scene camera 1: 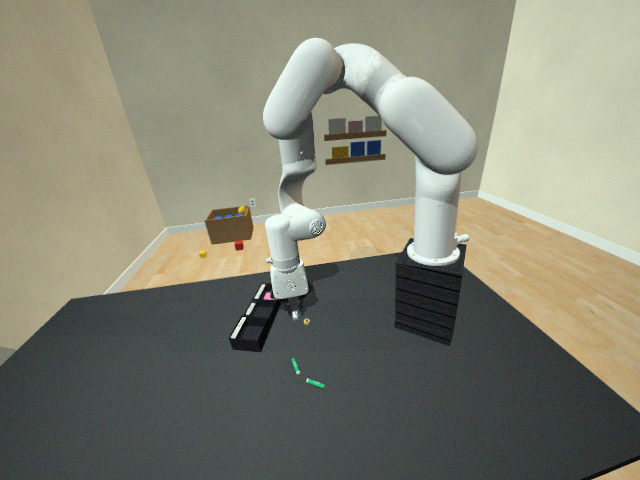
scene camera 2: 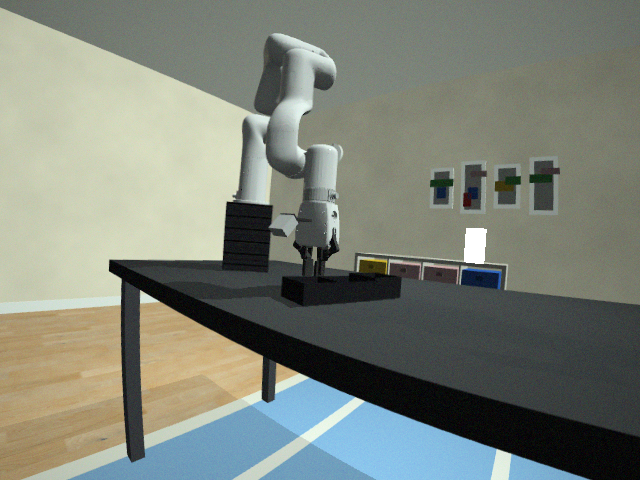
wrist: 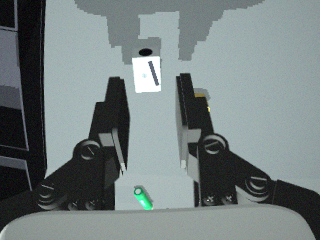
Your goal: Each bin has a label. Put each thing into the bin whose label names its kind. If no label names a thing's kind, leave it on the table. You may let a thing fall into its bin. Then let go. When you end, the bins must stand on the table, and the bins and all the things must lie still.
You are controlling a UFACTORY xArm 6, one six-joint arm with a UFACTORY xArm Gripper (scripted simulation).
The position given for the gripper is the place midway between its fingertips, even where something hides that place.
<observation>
In view: the gripper (scene camera 2: 312,276), a black bin (scene camera 2: 304,290) and a white part (wrist: 146,66).
The black bin is seen too in scene camera 1 (scene camera 1: 254,331). The gripper shows as well in scene camera 1 (scene camera 1: 294,310) and in the wrist view (wrist: 151,95). Scene camera 2 does not show the white part, which is hidden by the black bin.
</observation>
